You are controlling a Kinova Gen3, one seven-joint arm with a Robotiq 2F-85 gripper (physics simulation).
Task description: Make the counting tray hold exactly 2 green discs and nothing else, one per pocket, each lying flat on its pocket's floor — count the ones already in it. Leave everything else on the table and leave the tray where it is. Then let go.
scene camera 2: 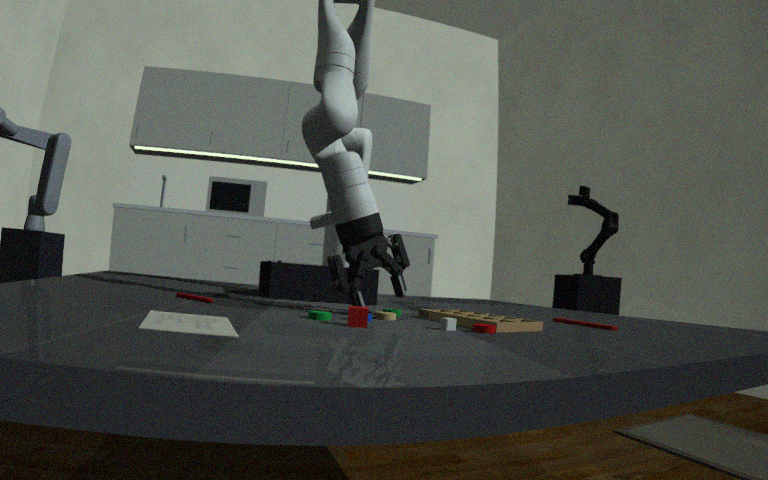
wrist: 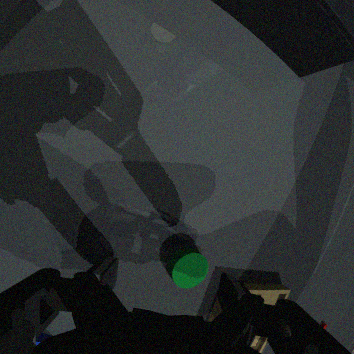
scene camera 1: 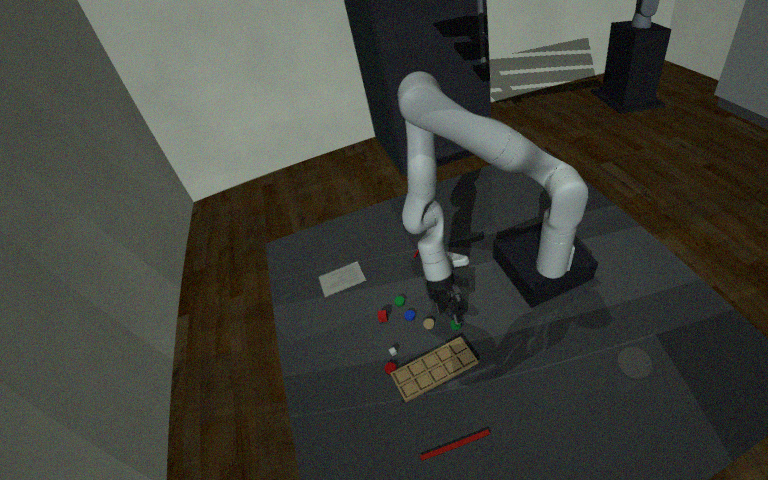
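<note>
The tan counting tray [scene camera 1: 441, 380] [scene camera 2: 521, 326] [wrist: 270, 296] has two rows of pockets; no disc shows in them in the first scene view. A green disc [scene camera 1: 455, 325] [scene camera 2: 394, 312] [wrist: 190, 270] lies on the table near the tray's far right end. Another green disc [scene camera 1: 399, 300] [scene camera 2: 320, 315] lies farther back, beyond the blue disc. My gripper [scene camera 1: 451, 314] [scene camera 2: 379, 297] [wrist: 168, 278] is open and tilted, low above the table by the nearer green disc. The fingers stand apart with nothing held; the wrist view shows that disc ahead of them.
A blue disc [scene camera 1: 409, 315], a tan disc [scene camera 1: 428, 323] [scene camera 2: 385, 315] and a red block [scene camera 1: 382, 315] [scene camera 2: 357, 316] lie behind the tray. A white cube [scene camera 1: 393, 351] [scene camera 2: 448, 323] and red disc [scene camera 1: 390, 367] [scene camera 2: 483, 328] are by its left end. A red bar [scene camera 1: 455, 444] lies in front.
</note>
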